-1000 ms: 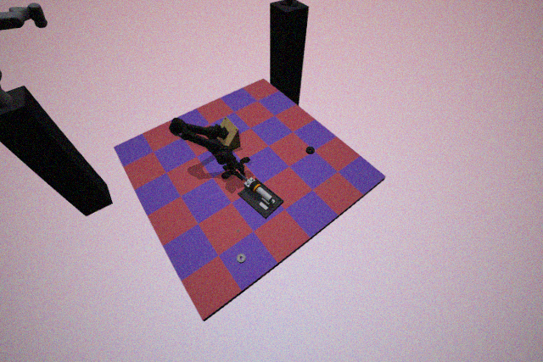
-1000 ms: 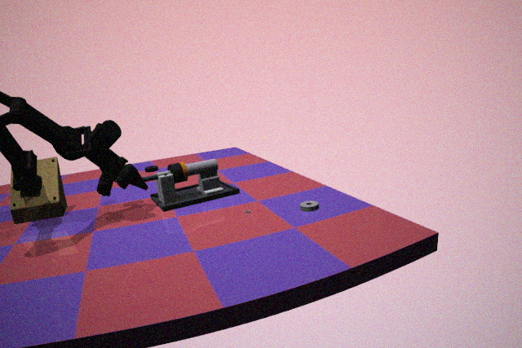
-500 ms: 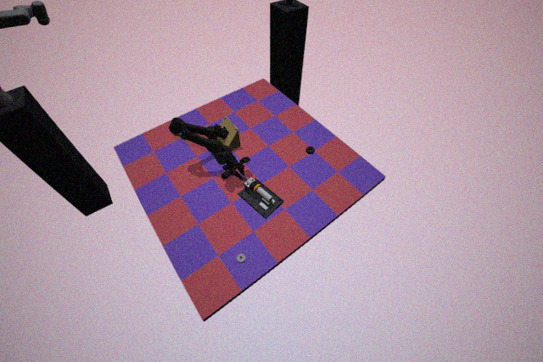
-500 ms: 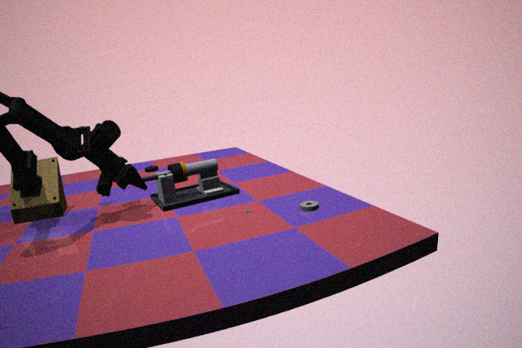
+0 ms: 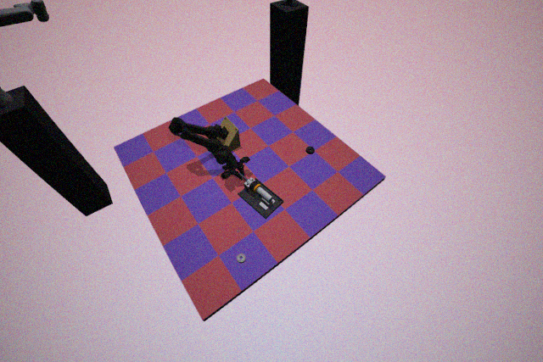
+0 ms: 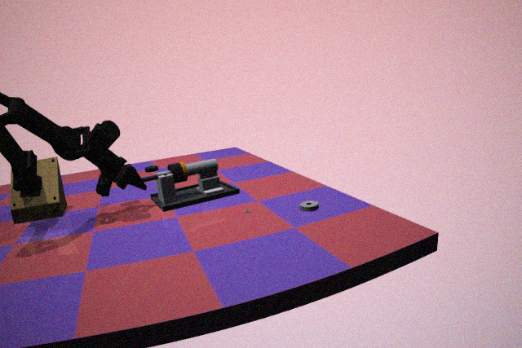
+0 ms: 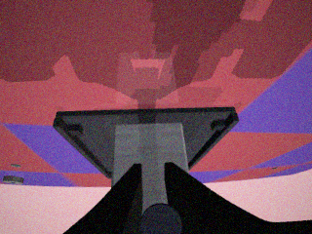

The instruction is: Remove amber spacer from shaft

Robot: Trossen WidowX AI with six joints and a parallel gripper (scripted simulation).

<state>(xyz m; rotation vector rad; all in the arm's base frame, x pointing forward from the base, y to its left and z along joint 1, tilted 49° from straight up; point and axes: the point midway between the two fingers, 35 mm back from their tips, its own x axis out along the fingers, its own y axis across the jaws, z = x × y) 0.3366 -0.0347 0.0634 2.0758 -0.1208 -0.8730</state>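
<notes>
Right now my gripper tip is 50 mm short of the thin dark shaft, 30 mm below it and 10 mm to the right of it. Round my gripper tip: grey ring 380 mm ahead, 240 mm to the right, 50 mm below; then amber spacer 110 mm ahead, 30 mm to the left, 20 mm above.
</notes>
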